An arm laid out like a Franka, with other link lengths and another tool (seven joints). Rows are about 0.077 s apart.
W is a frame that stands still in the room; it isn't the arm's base.
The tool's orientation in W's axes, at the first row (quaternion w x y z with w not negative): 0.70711 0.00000 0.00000 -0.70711
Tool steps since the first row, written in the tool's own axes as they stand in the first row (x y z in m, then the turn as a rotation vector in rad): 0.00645 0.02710 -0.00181 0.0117 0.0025 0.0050; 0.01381 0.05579 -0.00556 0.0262 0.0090 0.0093; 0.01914 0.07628 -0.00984 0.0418 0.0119 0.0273; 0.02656 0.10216 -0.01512 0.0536 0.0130 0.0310; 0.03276 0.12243 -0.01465 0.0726 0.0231 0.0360; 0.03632 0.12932 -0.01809 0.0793 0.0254 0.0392; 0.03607 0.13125 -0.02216 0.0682 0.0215 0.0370; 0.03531 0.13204 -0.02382 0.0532 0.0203 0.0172
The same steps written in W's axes. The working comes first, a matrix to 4 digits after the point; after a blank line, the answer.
The tool's axes in the first row as the columns of a matrix, in W's axes (used below as rounded here):
0.0000 1.0000 0.0000
-1.0000 0.0000 0.0000
0.0000 0.0000 1.0000

0.02710 -0.00645 -0.00181 0.0025 -0.0117 0.0050; 0.05579 -0.01381 -0.00556 0.0090 -0.0262 0.0093; 0.07628 -0.01914 -0.00984 0.0119 -0.0418 0.0273; 0.10216 -0.02656 -0.01512 0.0130 -0.0536 0.0310; 0.12243 -0.03276 -0.01465 0.0231 -0.0726 0.0360; 0.12932 -0.03632 -0.01809 0.0254 -0.0793 0.0392; 0.13125 -0.03607 -0.02216 0.0215 -0.0682 0.0370; 0.13204 -0.03531 -0.02382 0.0203 -0.0532 0.0172
